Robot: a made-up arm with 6 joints.
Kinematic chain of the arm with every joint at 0, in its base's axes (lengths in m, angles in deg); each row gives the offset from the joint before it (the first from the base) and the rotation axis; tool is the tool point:
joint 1: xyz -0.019 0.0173 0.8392 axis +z
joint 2: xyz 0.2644 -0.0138 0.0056 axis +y
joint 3: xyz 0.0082 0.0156 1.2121 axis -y
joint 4: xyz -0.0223 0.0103 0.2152 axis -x
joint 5: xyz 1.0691 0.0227 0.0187 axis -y
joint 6: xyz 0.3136 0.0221 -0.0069 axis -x
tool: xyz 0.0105 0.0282 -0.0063
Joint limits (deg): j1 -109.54..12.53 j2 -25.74..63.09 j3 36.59..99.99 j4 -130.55..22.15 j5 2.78..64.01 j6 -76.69..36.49
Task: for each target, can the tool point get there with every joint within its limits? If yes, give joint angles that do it. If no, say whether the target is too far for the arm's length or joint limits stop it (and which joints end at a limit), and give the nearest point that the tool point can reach.
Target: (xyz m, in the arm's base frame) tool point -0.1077 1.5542 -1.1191
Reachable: no: joint limits stop it (at a limit: joint 1, joint 2, joint 3, joint 4, joint 5, joint 6) | nearest point 2.4020 0.2817 0.9097 | short by 3.469 m
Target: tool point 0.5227 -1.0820 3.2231
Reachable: yes | joints -69.17 30.67 90.72 10.49 29.66 -37.07
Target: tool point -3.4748 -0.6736 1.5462
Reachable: no: too far | nearest point -1.3695 -0.2527 2.5786 | short by 2.382 m
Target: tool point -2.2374 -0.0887 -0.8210
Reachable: no: joint limits stop it (at a limit: joint 1, joint 2, joint 3, joint 4, joint 5, joint 6) | nearest point -1.0804 -2.1746 0.9097 | short by 2.947 m
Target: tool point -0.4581 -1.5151 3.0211
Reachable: yes | joints -99.12 36.07 89.69 -106.38 31.68 -29.14
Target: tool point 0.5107 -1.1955 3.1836
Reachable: yes | joints -70.89 14.32 55.87 6.33 28.14 -25.45
